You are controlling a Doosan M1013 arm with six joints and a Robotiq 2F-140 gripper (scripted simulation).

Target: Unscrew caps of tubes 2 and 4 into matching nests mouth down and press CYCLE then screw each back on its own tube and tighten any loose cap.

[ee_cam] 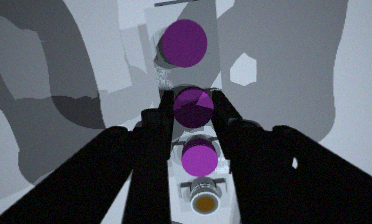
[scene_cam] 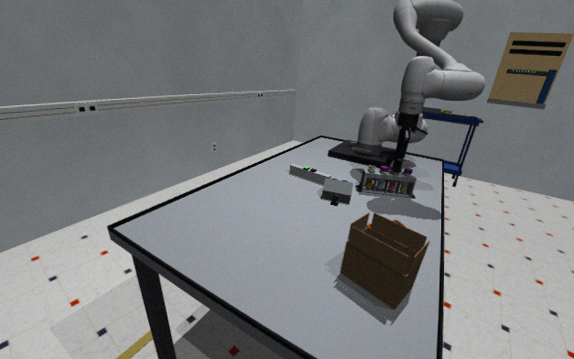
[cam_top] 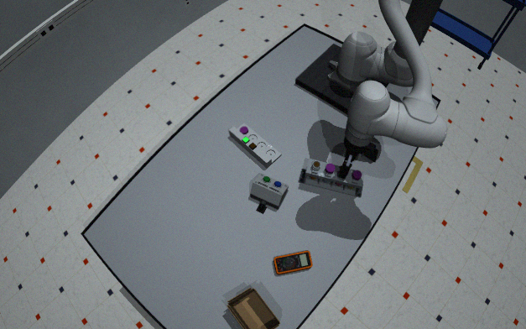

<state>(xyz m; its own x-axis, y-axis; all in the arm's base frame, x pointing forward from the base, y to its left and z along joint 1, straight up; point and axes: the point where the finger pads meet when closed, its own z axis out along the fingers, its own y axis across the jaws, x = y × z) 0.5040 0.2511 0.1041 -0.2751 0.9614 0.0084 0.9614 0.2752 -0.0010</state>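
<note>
The purple cap is 2 cm ahead of my hand, 5 cm to the right of it and 3 cm below it. Also, from my hand: green key: 18 cm ahead, 21 cm to the right, 8 cm below; blue key: 17 cm ahead, 17 cm to the right, 8 cm below; key housing: 19 cm ahead, 19 cm to the right, 9 cm below.
</note>
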